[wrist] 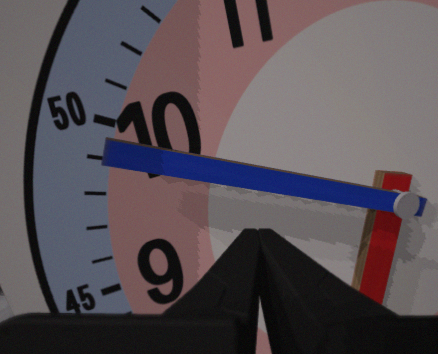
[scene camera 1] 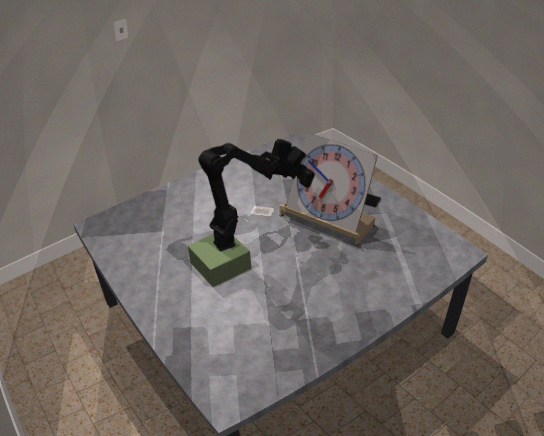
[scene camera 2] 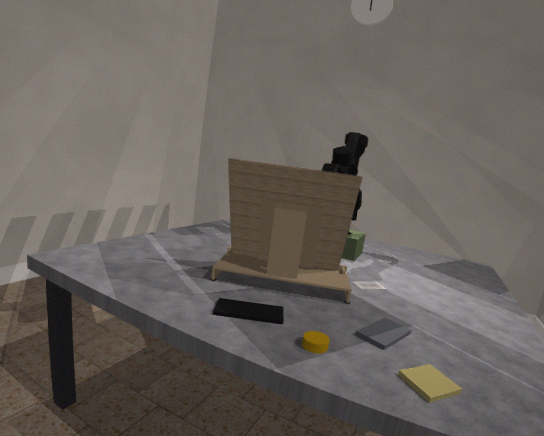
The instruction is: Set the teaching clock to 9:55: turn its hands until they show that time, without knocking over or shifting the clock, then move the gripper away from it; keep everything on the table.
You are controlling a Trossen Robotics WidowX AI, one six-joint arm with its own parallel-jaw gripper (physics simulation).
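Places are measured from the arm's base along level axes (x ahead, y left, z up), in metres.
Pixels of known places: gripper, fingertip midpoint: [wrist: 256,242] [scene camera 1: 311,171]; arm's base, origin of the base link: [scene camera 1: 224,244].
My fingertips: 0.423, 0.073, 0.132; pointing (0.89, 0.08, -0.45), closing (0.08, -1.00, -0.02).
Observation:
Ahead of a thing's pixels: the offset from my fingertips to its top centre, as dx, dy, dz.
The teaching clock [scene camera 1: 346,176] [scene camera 2: 250,215] stands upright on its wooden stand. Its blue minute hand [scene camera 1: 320,171] [wrist: 280,181] points up and left, near the 49-minute tick, just below the 50 mark. Its red hour hand @(+0.032, -0.056, -0.020) [scene camera 1: 325,190] [wrist: 381,260] points down and left, between 6 and 7. My gripper [scene camera 1: 307,179] [wrist: 256,242] is shut and empty, in front of the left part of the face. In the wrist view its tips show below the blue hand and left of the red hand, with a visible gap to each. In scene camera 2 the clock board hides the fingers.
Behind the clock lie a black block @(+0.264, -0.008, -0.211) [scene camera 1: 372,200] [scene camera 2: 248,311], an orange disc @(+0.287, +0.165, -0.200) [scene camera 2: 315,342], a grey slab @(+0.136, +0.262, -0.209) [scene camera 2: 384,332] and a yellow pad @(+0.265, +0.376, -0.208) [scene camera 2: 430,382]. A white card @(-0.154, +0.140, -0.218) [scene camera 1: 262,211] [scene camera 2: 369,285] lies left of the clock. The arm stands on a green block [scene camera 1: 220,260] [scene camera 2: 354,245].

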